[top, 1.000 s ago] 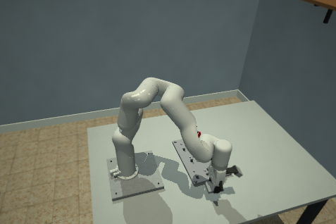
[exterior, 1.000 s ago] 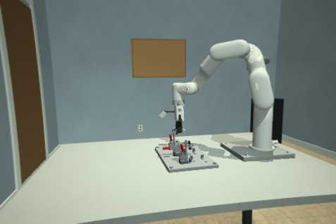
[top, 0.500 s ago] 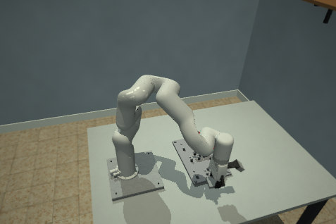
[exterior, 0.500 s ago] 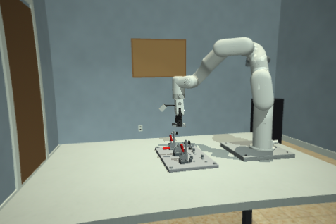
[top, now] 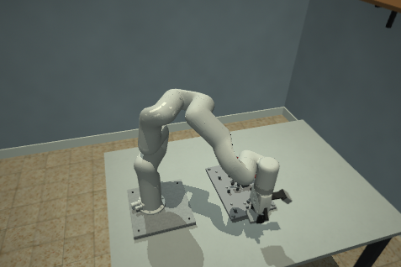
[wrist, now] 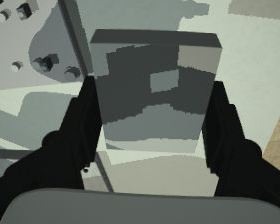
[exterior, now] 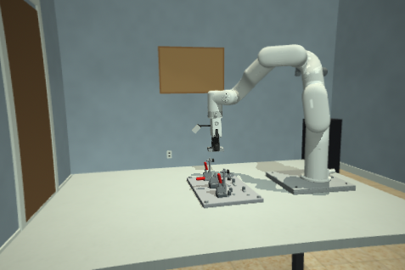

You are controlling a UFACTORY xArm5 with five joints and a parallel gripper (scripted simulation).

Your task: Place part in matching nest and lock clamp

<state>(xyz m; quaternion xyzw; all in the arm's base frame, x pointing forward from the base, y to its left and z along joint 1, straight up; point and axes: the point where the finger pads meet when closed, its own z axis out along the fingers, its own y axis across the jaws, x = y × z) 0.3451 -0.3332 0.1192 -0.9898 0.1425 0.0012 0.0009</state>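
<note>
Now: the grey part 10 mm below my hand. Round my hand: grey fixture plate (90 mm ahead, 250 mm to the left, 130 mm below).
</note>
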